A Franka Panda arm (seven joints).
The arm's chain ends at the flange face. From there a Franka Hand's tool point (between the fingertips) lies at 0.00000 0.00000 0.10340 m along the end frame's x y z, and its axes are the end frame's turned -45 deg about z.
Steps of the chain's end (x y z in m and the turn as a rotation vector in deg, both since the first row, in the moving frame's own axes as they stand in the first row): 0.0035 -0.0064 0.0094 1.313 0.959 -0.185; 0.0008 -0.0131 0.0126 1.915 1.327 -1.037; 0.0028 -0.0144 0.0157 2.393 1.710 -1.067; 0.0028 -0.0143 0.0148 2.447 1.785 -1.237; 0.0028 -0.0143 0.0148 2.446 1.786 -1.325
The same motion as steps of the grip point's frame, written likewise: 0.0099 -0.0025 0.0094 0.250 1.607 -0.185; 0.0140 -0.0095 0.0125 0.416 2.292 -1.037; 0.0174 -0.0091 0.0156 0.483 2.901 -1.067; 0.0175 -0.0090 0.0147 0.468 2.992 -1.237; 0.0175 -0.0090 0.0147 0.467 2.992 -1.325
